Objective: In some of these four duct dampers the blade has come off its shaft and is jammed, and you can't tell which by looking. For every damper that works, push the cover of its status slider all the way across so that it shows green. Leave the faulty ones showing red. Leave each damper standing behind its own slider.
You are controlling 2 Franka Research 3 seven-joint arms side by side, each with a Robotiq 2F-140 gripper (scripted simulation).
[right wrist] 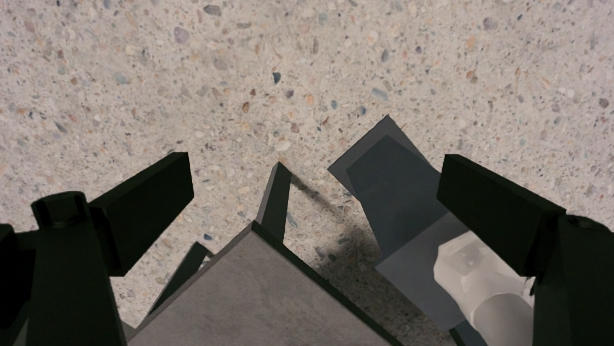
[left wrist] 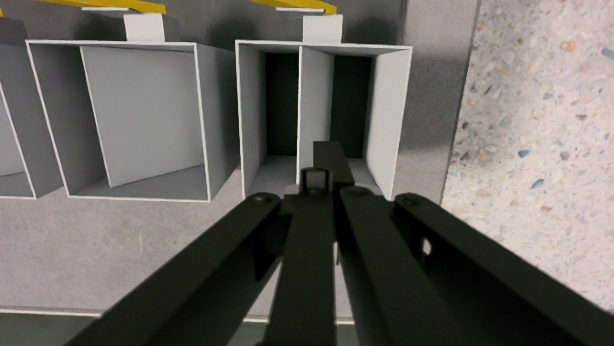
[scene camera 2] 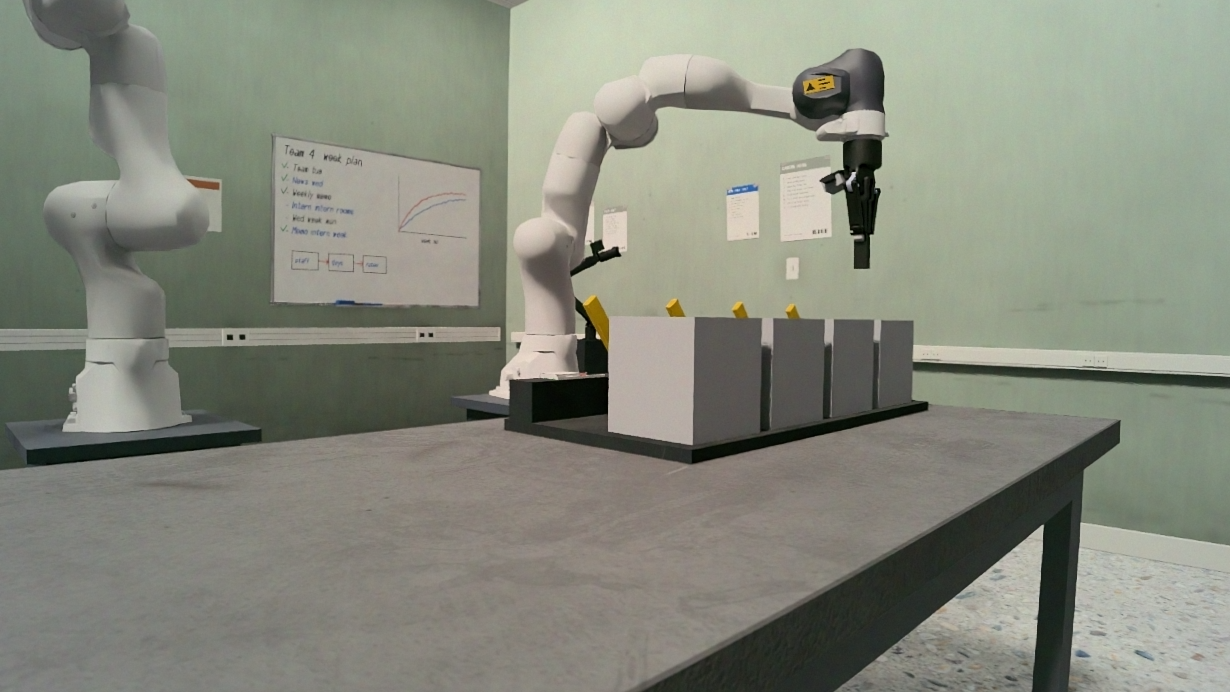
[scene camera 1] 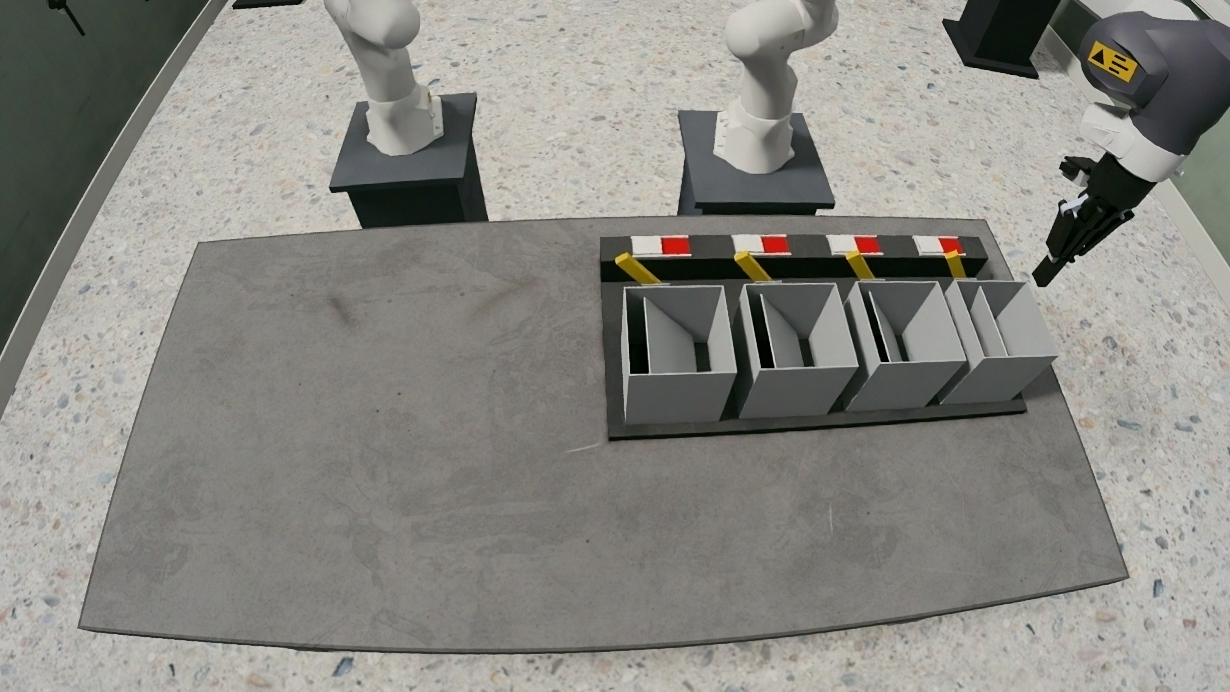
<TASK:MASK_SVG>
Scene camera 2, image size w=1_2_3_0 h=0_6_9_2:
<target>my left gripper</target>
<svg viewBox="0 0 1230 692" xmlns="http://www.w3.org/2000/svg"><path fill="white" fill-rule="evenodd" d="M856 139L843 143L843 169L850 169L849 180L843 181L843 188L846 196L850 231L853 231L850 232L850 235L854 235L854 269L870 269L870 235L874 235L878 199L881 193L880 188L875 187L874 171L882 167L882 141L876 139Z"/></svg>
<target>damper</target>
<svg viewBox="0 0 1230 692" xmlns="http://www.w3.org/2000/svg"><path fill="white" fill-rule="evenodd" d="M583 304L608 351L609 432L689 445L760 433L762 318L609 316L608 319L597 296L591 296Z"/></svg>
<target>damper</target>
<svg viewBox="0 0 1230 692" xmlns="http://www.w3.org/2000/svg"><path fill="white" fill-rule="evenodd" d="M874 320L872 408L912 402L914 320ZM790 305L786 310L788 318L800 318L795 305Z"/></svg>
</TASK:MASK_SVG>
